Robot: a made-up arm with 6 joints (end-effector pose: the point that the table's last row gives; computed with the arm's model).
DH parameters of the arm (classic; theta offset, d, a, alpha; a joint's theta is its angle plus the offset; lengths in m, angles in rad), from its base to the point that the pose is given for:
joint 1: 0 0.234 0 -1.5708
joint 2: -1.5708 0 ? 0
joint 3: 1.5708 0.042 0 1.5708
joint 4: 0 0.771 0 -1.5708
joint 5: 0 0 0 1.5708
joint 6: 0 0.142 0 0
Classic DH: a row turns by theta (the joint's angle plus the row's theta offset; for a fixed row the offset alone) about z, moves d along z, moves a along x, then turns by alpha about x.
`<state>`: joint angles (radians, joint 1 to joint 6).
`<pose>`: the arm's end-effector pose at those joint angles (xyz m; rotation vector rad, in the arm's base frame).
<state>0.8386 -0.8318 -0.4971 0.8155 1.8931 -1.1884</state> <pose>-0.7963 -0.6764 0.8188 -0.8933 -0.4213 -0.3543</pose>
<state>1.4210 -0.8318 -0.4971 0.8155 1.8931 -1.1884</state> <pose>-0.2930 -1.0028 0.8188 -0.7316 -0.6572 0.1804</pose>
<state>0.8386 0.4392 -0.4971 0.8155 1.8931 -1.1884</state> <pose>0.0650 0.2818 1.3959 -1.8460 0.2491 0.2840</pose>
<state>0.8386 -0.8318 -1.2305 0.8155 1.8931 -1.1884</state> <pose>-0.7969 -0.6770 0.2940 -0.2648 -0.7313 -0.6553</pose>
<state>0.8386 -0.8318 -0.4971 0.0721 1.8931 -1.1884</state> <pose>-0.7239 -0.7279 0.8596 -0.5199 0.2375 -0.3432</pose>
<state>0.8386 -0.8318 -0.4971 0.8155 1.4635 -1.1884</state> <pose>-0.8382 -0.7159 0.8376 -0.5333 -0.6153 -0.1885</pose>
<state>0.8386 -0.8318 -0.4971 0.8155 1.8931 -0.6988</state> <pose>-0.7963 -0.6764 0.8188 -0.9636 -0.1912 0.0952</pose>
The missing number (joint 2, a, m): 0.477
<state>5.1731 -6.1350 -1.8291 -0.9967 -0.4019 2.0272</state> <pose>-0.2863 0.7761 0.5767 -1.7799 -0.6741 -0.3467</pose>
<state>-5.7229 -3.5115 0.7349 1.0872 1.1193 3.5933</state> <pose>-0.2352 0.0355 -0.9676 1.9236 -1.3078 -1.7545</pose>
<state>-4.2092 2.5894 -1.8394 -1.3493 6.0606 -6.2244</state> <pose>-0.4808 0.7229 0.4981 -0.6914 -0.2912 0.8288</pose>
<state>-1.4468 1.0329 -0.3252 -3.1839 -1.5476 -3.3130</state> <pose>0.1620 -1.0085 0.9745 1.4590 1.9302 -0.8667</pose>
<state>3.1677 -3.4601 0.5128 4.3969 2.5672 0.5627</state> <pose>-0.0478 0.0301 -0.8632 -0.3898 -0.5475 -0.6950</pose>
